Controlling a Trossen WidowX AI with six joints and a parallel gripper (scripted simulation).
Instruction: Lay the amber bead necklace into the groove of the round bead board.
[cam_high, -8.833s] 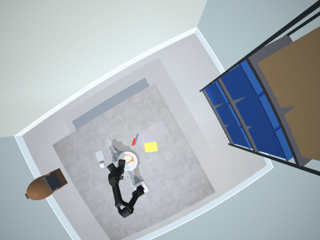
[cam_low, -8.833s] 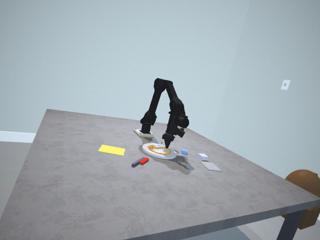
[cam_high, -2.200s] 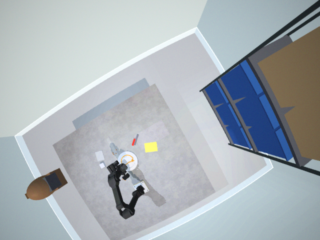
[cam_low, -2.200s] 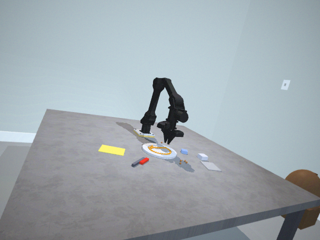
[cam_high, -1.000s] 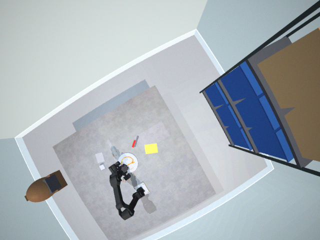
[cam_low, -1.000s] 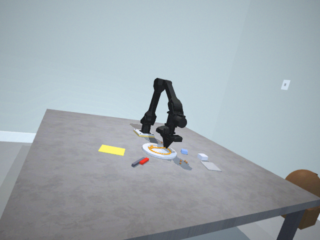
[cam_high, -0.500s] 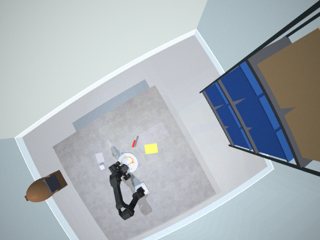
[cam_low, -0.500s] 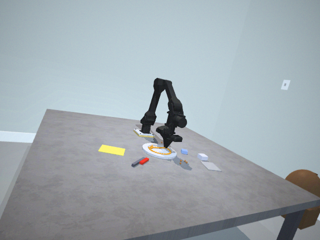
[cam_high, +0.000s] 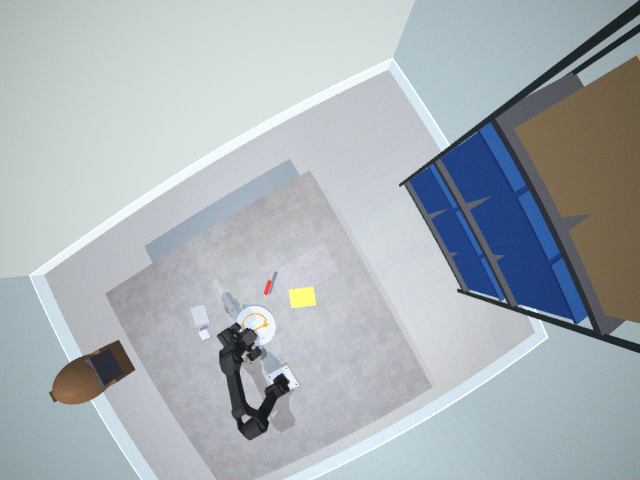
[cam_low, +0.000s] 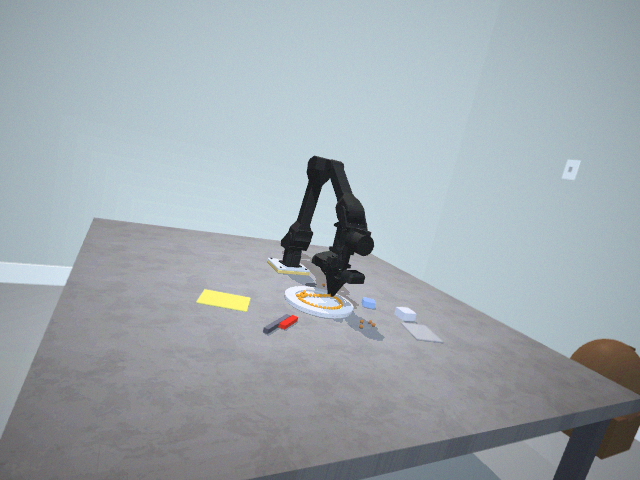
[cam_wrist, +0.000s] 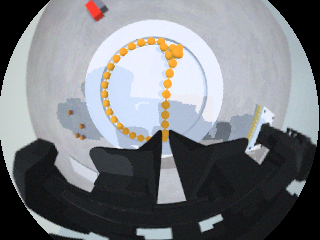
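Now: gripper tip 50 mm to the left of the round white bead board, 10 mm short of it and 10 mm above it. From my gripper tip the other things lie so: white block: 180 mm to the left, 150 mm ahead; blue block: 120 mm to the left, 50 mm ahead, 10 mm below; grey tool: 240 mm to the right, 120 mm ahead, 10 mm below.
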